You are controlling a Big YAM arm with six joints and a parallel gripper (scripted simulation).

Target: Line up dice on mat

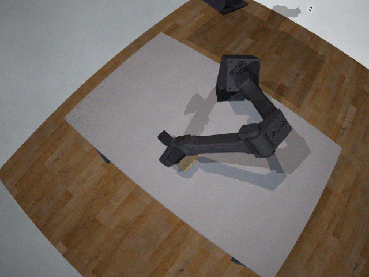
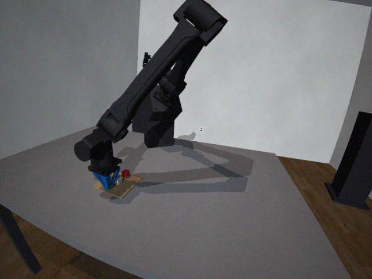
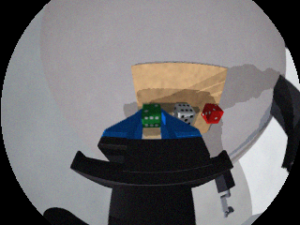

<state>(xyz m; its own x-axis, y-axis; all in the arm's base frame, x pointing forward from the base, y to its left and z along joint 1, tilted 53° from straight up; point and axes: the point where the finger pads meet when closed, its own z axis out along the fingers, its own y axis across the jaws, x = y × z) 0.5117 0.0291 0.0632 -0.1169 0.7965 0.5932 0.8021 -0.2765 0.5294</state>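
The green die lies right at my hand. Also, from my hand: tan mat 50 mm behind, 20 mm below, 10 mm to the right; red die 100 mm behind, 20 mm to the right; white die 50 mm behind, 10 mm to the right.
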